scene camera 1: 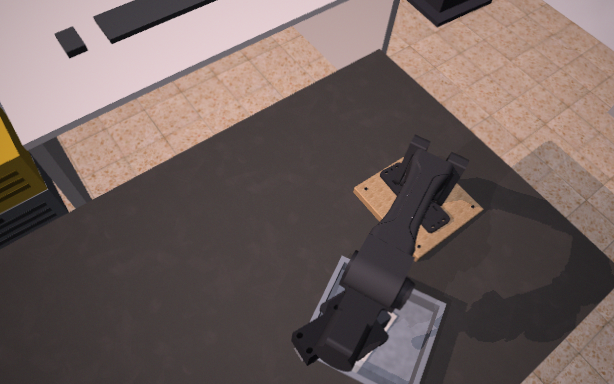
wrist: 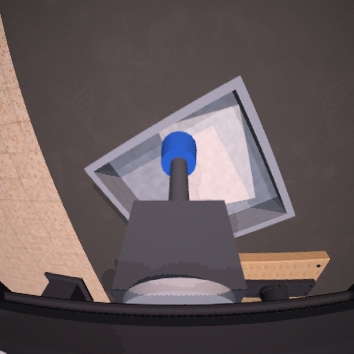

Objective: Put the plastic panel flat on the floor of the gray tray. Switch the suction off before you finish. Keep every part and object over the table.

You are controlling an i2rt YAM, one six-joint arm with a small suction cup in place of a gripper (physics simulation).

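Frame: origin at the arm's base, x up, y ahead, z left, level; centimetres.
Seen in the pictures: hand, its tool point: [wrist: 178, 147]; arm's base, origin of its link: [wrist: 271, 286].
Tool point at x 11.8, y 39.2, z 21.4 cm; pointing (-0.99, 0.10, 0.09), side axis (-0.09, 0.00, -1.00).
Offsets run from my tool point to a thing's top centre. Level surfaces: height alone.
The plastic panel @[dx -12.8, dy -7.9, dz -3.8 cm] [scene camera 1: 392, 321] [wrist: 227, 170], a pale pinkish-white square, lies inside the gray tray @[dx -8.7, dy -10.5, dz -1.3 cm] [scene camera 1: 330, 287] [wrist: 162, 127]. In the wrist view it looks flat on the tray's floor, toward the right side, with partly shaded edges. In scene camera 1 the arm hides most of it, and slivers of it show. My gripper [wrist: 179, 144], a blue suction cup on a dark rod, is open and hangs above the tray and the panel's left part, apart from the panel. The cup is hidden behind the arm in scene camera 1. The tray's near edge is partly covered in the wrist view.
The arm's wooden base board [scene camera 1: 370, 195] [wrist: 280, 257] stands close beside the tray, with black mounting plates on it. The dark table's @[dx -13.7 cm] [scene camera 1: 200, 250] right edge runs beyond the board and tray. A white table [scene camera 1: 50, 95] and a yellow crate [scene camera 1: 10, 150] are off to the left.
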